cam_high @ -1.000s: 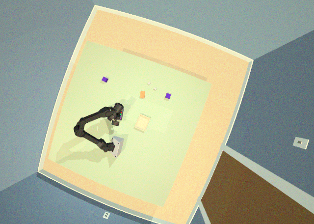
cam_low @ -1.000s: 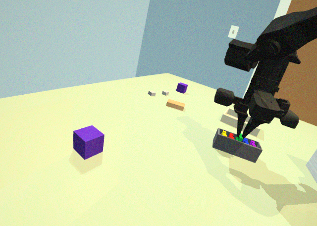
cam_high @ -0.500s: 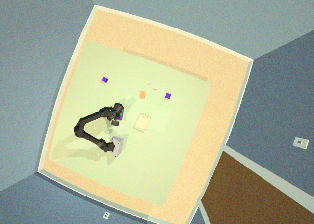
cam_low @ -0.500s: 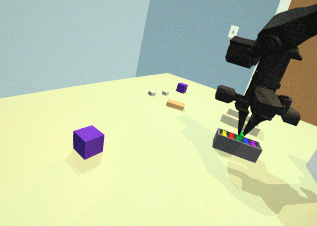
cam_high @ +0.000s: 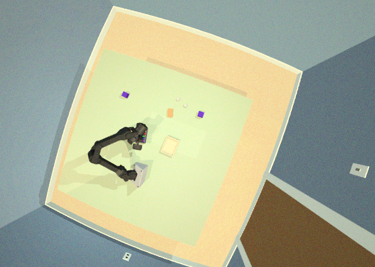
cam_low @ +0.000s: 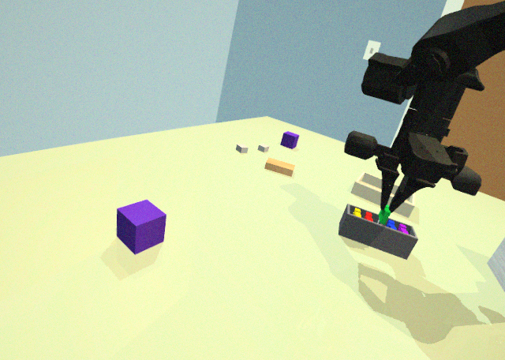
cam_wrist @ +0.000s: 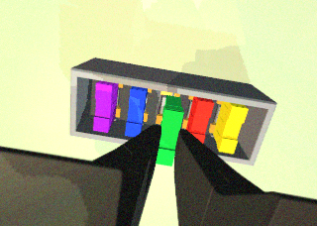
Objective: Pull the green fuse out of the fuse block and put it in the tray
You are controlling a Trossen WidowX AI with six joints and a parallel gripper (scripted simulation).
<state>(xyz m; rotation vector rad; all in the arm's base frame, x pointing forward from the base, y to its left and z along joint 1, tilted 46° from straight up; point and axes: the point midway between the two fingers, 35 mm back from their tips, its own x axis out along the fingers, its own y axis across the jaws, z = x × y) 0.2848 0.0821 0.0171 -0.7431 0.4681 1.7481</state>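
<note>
My gripper tip is now 20 mm short of the red fuse and 30 mm above it. The rest, counted from my gripper tip: blue fuse: 20 mm behind, 30 mm below; green fuse: 10 mm below; tray: 20 mm ahead, 220 mm to the right, 60 mm below.
</note>
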